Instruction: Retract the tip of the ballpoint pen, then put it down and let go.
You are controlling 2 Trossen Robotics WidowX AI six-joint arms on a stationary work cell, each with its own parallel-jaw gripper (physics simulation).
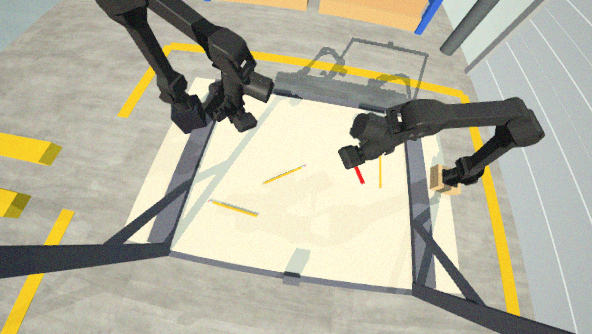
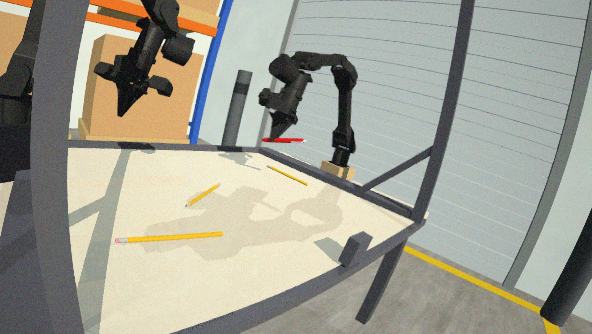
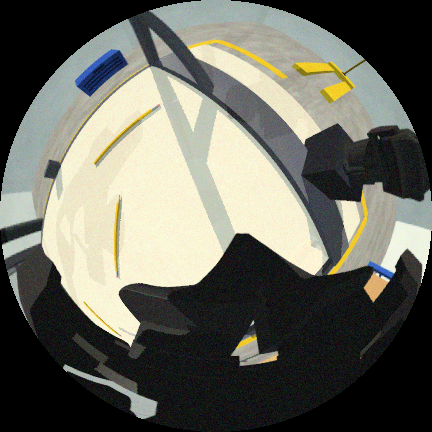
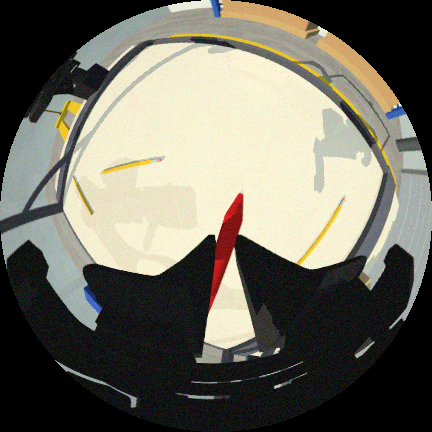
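Where they show: left gripper, fingertip midpoint: (image 1: 232, 122) (image 2: 119, 116) (image 3: 240, 238); right gripper, fingertip midpoint: (image 2: 271, 141) (image 4: 224, 240); left arm's base at its link origin: (image 1: 184, 106) (image 2: 13, 123) (image 3: 352, 161); right arm's base at its link origin: (image 1: 449, 178) (image 2: 339, 164).
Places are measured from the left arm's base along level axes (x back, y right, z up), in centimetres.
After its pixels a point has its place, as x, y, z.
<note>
The red ballpoint pen (image 1: 359, 175) @(-52.8, 43.9, 4.0) (image 2: 285, 140) @(-52.8, 42.0, 3.1) (image 4: 227, 231) @(-53.8, 37.0, 2.5) is clamped in my right gripper (image 1: 357, 167) @(-53.7, 37.9, 1.8) (image 2: 275, 137) @(-53.7, 37.9, 1.8) (image 4: 224, 240) @(-53.7, 37.9, 1.8). The gripper is shut on it and holds it roughly level, well above the cream table top (image 1: 314, 132) @(-48.9, 17.4, -10.6) near the right rail. A small pale tip shows at the pen's far end. My left gripper (image 1: 220, 111) (image 3: 240, 238) @(-17.7, 15.5, 3.9) is shut and empty. It hangs high over the table's back left corner, far from the pen.
Three yellow pencils lie on the table: one in the middle (image 1: 283, 174) @(-31.2, 33.0, -9.9) (image 2: 202, 195) @(-29.7, 33.5, -10.1), one at the front left (image 1: 233, 207) @(-10.8, 40.6, -10.0) (image 2: 175, 236) @(-10.7, 41.2, -10.0), one by the right rail (image 1: 380, 172) @(-69.4, 41.9, -10.0) (image 2: 287, 175) @(-70.2, 39.9, -10.3). A dark grey frame (image 1: 414, 185) @(-80.3, 50.9, -8.7) borders the table. A small grey block (image 1: 291, 278) @(-25.0, 67.0, -5.0) (image 2: 354, 248) @(-22.3, 67.1, -6.3) sits on the front edge.
</note>
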